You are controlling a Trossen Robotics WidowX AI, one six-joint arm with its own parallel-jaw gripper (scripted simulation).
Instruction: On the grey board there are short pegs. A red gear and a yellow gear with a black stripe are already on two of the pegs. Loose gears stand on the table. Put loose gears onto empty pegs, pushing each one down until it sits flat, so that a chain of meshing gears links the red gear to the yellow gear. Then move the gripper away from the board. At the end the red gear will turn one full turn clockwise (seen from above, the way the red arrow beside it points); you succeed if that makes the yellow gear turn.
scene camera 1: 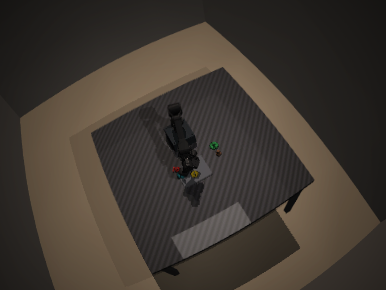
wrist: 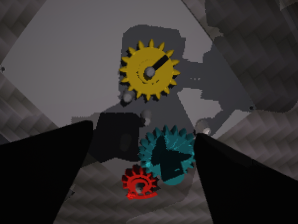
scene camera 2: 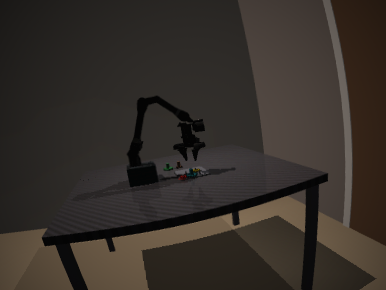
Labels:
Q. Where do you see a yellow gear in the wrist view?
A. At 144,57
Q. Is my gripper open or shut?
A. Open.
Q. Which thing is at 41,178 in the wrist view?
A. My gripper.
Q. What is my gripper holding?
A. Nothing.

